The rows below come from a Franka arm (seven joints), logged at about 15 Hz.
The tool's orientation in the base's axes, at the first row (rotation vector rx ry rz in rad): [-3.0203 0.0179 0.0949]
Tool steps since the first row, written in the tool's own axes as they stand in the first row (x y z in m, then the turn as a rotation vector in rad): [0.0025 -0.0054 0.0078 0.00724 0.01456 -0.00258]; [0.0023 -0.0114 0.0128 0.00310 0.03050 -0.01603]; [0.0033 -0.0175 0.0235 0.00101 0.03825 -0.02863]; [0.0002 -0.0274 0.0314 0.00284 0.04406 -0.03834]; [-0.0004 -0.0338 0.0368 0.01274 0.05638 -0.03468]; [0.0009 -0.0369 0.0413 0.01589 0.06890 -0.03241]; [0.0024 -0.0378 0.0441 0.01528 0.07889 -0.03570]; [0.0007 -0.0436 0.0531 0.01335 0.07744 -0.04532]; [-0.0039 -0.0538 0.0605 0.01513 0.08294 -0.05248]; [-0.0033 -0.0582 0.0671 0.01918 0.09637 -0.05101]
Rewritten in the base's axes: [0.0021 0.0063 -0.0072 0.00716 -0.01482 0.00037]; [0.0017 0.0128 -0.0115 0.00361 -0.03222 0.01206]; [0.0021 0.0202 -0.0214 0.00218 -0.04141 0.02375]; [-0.0013 0.0310 -0.0279 0.00452 -0.04836 0.03257]; [-0.0021 0.0380 -0.0324 0.01398 -0.06023 0.02685]; [-0.0011 0.0416 -0.0366 0.01679 -0.07241 0.02291]; [0.0003 0.0428 -0.0393 0.01623 -0.08272 0.02502]; [-0.0019 0.0496 -0.0475 0.01492 -0.08242 0.03484]; [-0.0068 0.0607 -0.0533 0.01706 -0.08875 0.04117]; [-0.0065 0.0658 -0.0594 0.02080 -0.10194 0.03786]
